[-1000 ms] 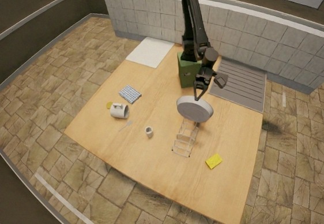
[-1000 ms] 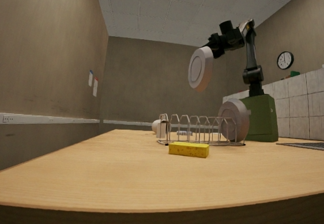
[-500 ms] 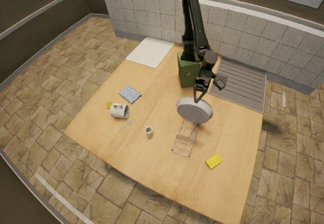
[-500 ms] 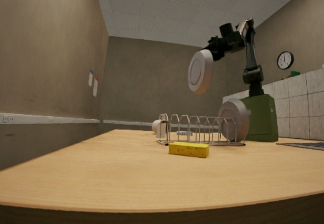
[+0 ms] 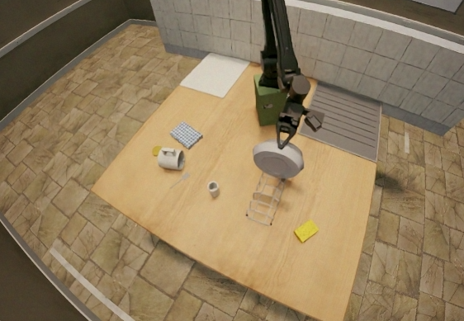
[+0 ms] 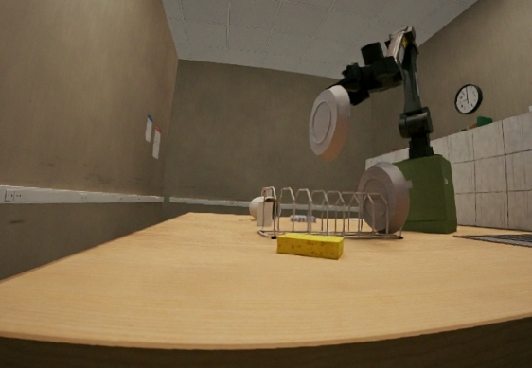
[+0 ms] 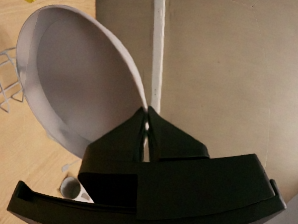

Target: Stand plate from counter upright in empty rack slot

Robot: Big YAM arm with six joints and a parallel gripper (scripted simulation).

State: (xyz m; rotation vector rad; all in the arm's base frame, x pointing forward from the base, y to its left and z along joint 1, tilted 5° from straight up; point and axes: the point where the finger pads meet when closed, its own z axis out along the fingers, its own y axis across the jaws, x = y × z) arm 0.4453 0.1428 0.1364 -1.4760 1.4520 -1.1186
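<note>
The rack is 310 mm below my hand and 20 mm behind it. From my hand the other things lie so: small cup (350 mm below, 230 mm to the right, 90 mm ahead); spoon (420 mm to the right, 370 mm below, 90 mm ahead); white mug (500 mm to the right, 320 mm below, 20 mm ahead).
</note>
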